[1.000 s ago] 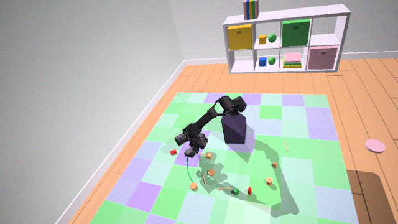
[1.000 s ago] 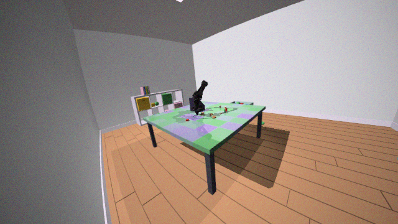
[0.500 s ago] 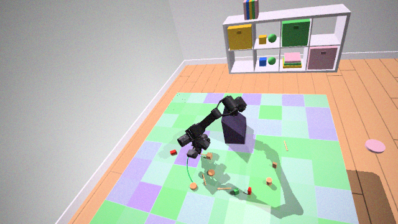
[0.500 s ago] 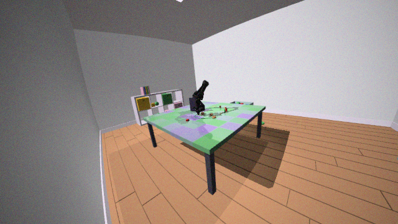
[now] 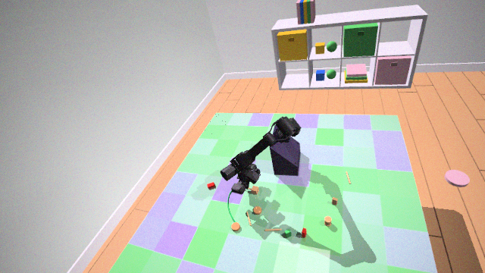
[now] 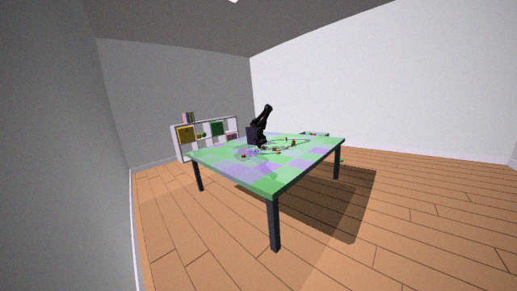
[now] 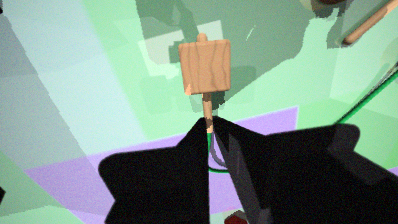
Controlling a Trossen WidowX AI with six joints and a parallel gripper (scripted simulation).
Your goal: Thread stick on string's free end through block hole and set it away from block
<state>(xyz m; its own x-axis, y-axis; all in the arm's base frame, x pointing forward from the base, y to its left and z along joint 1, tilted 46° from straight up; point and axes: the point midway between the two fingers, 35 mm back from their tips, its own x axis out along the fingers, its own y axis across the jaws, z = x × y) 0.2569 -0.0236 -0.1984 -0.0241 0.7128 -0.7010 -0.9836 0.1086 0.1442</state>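
Now: the wooden block 40 mm to the left of my gripper tip and 10 mm ahead of it. Also, from my gripper tip: wooden cylinder 410 mm to the left, 140 mm ahead; green block 240 mm to the left, 220 mm ahead, 10 mm above.
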